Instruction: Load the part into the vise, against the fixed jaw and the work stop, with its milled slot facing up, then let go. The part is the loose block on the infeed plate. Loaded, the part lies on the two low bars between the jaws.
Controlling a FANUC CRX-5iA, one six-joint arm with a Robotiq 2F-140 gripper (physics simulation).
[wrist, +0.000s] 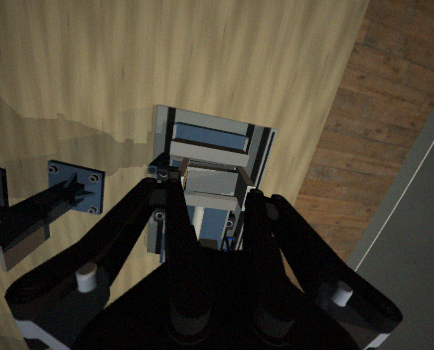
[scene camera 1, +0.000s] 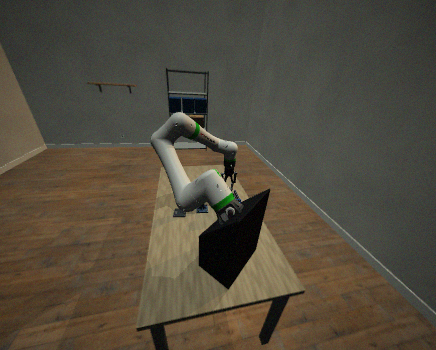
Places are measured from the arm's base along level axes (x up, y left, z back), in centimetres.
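Pixels of known places: gripper, fingertip midpoint: (wrist: 212, 171); arm's base, link origin: (scene camera 1: 231, 214).
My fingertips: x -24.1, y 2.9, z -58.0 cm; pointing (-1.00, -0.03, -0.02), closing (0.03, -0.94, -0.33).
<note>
Ahead of a thing's pixels: the offset from my fingertips to its middle. "pt": to the spot under its first point. Level surfaces: height alone.
The part @(dx +0.2, dy -0.1, dz +0.5 cm) (wrist: 212, 181) is a grey block between the fingertips in the wrist view. My gripper (wrist: 212, 171) (scene camera 1: 230, 181) is shut on it. The vise @(dx -4.7, dy -2.3, dz +7.6 cm) (wrist: 209, 153) (scene camera 1: 237, 196) shows beneath and around the fingers. In the wrist view the part appears between its upper pale jaw (wrist: 209, 153) and its lower pale jaw (wrist: 212, 201), the lower one beside the screw. The fingers hide parts of the vise. I cannot tell whether the part touches the low bars, a jaw or the work stop, nor which way its slot faces.
A blue bolted plate @(pt dx -8.2, dy +15.8, dz +16.5 cm) (wrist: 92, 195) with a dark bracket @(pt dx +0.6, dy +17.8, dz +15.3 cm) (wrist: 37, 212) stands left of the vise in the wrist view. In the scene view a dark plate @(dx -9.3, dy +35.1, dz +24.6 cm) (scene camera 1: 179, 213) and a blue plate (scene camera 1: 202, 209) lie on the table @(dx -9.7 cm) (scene camera 1: 170, 295). The black robot base (scene camera 1: 232, 250) stands near.
</note>
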